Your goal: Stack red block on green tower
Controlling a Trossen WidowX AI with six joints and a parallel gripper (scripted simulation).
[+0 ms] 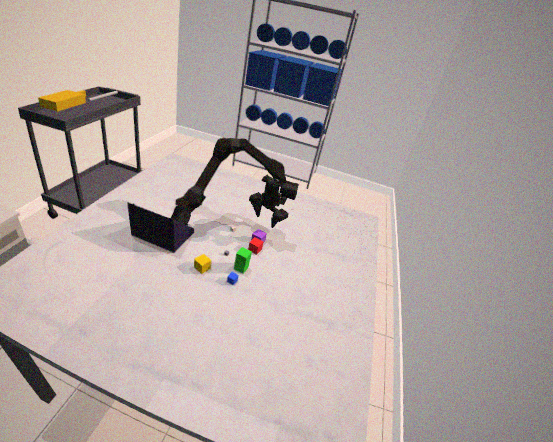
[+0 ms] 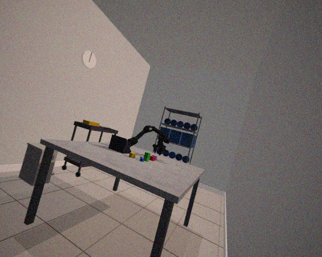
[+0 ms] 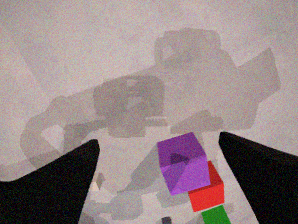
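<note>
Right now the red block is 1 cm ahead of my gripper tip, 12 cm to the right of it and 4 cm below it. The rest, counted from my gripper tip: purple block (6 cm to the right, 4 cm below); small blue block (1 cm ahead, 33 cm to the right, 5 cm below); yellow block (12 cm behind, 32 cm to the right, 4 cm below).
</note>
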